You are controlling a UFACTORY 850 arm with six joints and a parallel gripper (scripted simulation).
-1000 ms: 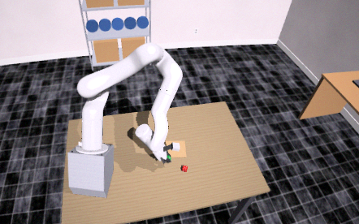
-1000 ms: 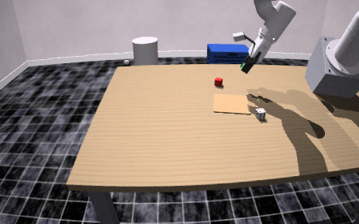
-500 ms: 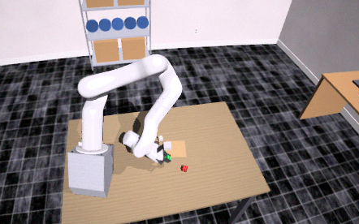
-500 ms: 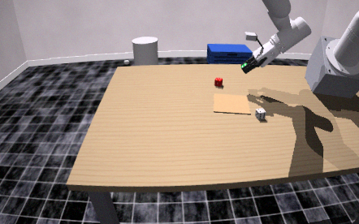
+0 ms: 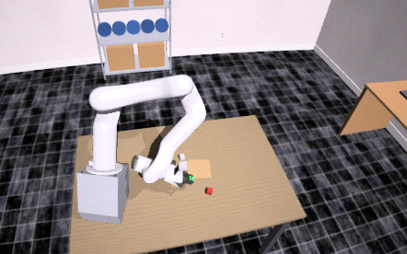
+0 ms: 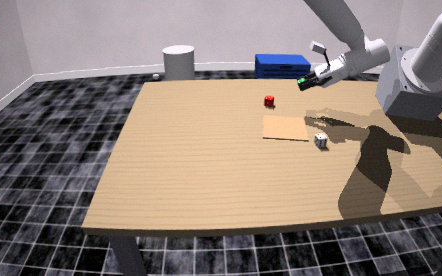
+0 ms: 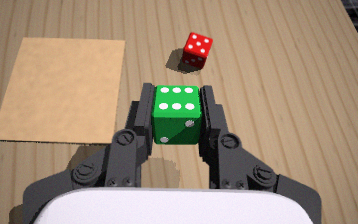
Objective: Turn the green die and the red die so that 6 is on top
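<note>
The red die lies 11 cm ahead of my hand, 5 cm to the right of it and 9 cm below it. The rest, counted from my hand: tan mat: 10 cm ahead, 12 cm to the left, 10 cm below; green die: 1 cm ahead, 1 cm below; white die: 2 cm ahead, 23 cm to the left, 9 cm below.
</note>
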